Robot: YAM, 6 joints.
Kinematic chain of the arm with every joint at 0, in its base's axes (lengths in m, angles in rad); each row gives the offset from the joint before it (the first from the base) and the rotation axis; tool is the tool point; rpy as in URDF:
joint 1: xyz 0 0 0.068 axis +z
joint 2: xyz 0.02 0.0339 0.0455 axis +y
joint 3: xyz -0.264 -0.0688 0 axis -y
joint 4: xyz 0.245 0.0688 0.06 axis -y
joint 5: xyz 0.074 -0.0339 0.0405 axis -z
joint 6: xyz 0.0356 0 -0.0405 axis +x
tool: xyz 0 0 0 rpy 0 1.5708 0
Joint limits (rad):
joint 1: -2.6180..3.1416
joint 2: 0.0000..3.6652
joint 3: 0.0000..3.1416
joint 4: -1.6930..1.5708
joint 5: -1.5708..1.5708
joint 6: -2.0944..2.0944
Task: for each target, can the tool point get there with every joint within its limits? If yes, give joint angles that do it. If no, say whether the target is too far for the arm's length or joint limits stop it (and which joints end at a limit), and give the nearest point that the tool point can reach.
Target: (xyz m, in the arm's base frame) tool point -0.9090 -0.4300 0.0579
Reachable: no: too far | nearest point -0.5614 -0.3157 0.0782 | short by 0.366 m
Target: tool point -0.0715 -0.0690 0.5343
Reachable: yes | joints -2.0306 0.8295 1.3129 0.2718 1.2196 0.2141
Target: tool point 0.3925 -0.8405 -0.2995
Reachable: no: too far | nearest point 0.2495 -0.5343 -0.1457 | short by 0.371 m
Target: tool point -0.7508 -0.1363 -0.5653
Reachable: no: too far | nearest point -0.4922 -0.0111 -0.2837 | short by 0.402 m
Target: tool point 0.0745 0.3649 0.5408
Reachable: yes | joints -1.7614 0.4125 2.3063 -0.1769 -0.1135 1.6726
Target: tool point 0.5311 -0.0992 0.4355
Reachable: yes | joints -0.1964 2.4414 2.5042 0.7165 -0.1789 -1.5479
